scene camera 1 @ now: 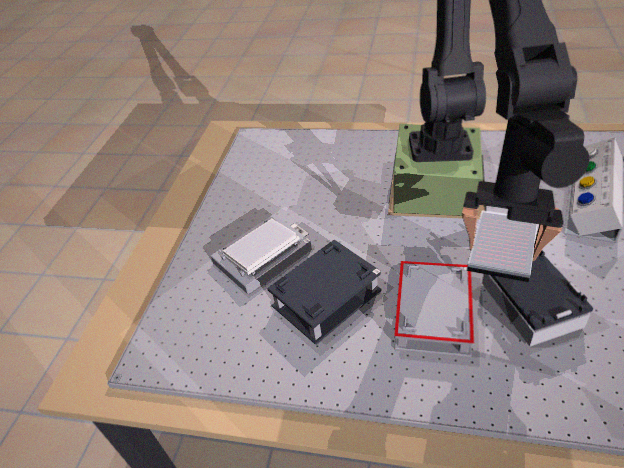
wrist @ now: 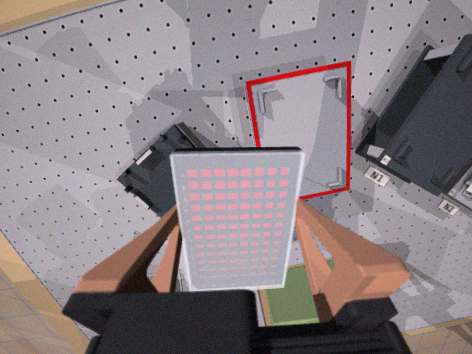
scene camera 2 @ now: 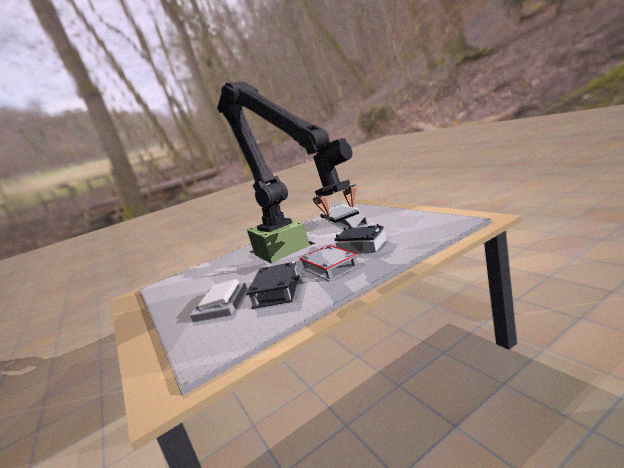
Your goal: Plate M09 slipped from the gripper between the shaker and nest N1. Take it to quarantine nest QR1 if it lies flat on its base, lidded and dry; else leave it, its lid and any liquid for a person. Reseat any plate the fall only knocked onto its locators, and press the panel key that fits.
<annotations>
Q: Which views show my gripper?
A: Scene camera 1, the wrist view and scene camera 2: all of them.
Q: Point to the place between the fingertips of my gripper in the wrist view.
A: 237,205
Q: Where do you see a dark station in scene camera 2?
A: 360,239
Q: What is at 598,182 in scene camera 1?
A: A button box.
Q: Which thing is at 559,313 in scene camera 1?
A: A dark station.
</annotations>
